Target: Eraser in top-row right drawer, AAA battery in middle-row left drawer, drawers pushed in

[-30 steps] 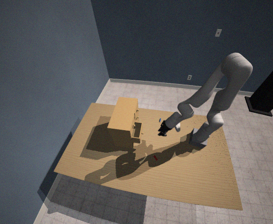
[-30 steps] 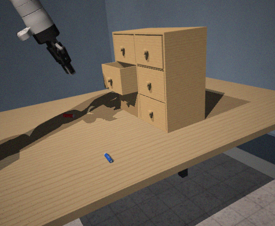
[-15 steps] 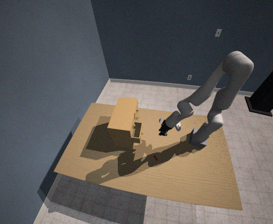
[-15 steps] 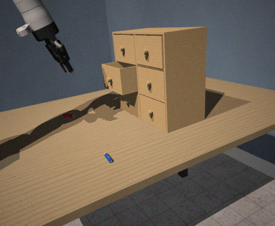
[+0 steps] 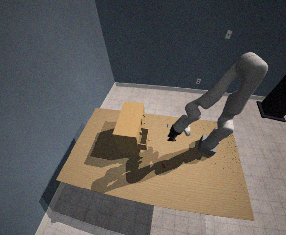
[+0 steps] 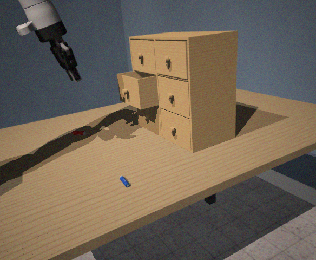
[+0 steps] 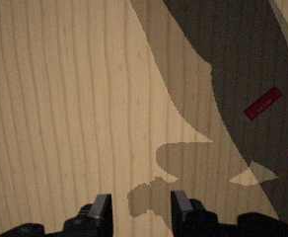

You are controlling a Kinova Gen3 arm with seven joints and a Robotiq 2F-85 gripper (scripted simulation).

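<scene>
My hand is 270 mm to the left of the AAA battery, 230 mm above it and 50 mm short of it. Round my hand: dark red battery (230 mm below, 140 mm to the left); then white eraser (330 mm ahead, 110 mm to the right, 10 mm below).
</scene>
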